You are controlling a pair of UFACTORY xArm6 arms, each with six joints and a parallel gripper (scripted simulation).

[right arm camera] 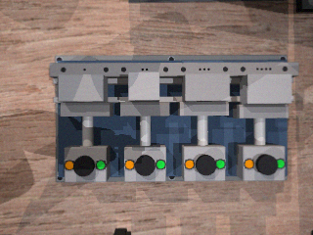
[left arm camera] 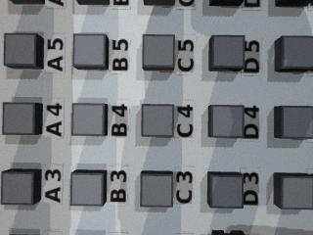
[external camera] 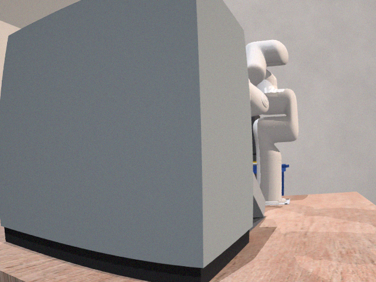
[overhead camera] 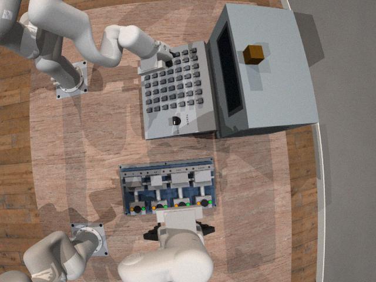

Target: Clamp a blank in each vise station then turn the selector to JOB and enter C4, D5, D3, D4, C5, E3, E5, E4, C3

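Right now my left hand is 30 mm to the left of the key D3, 20 mm above it and 10 mm short of it. From my left hand the other things lie so: key E3: 40 mm below, 30 mm to the right, 20 mm behind; key C3: 40 mm to the right, 40 mm ahead; key D4: 70 mm to the right, 20 mm below, 10 mm ahead.
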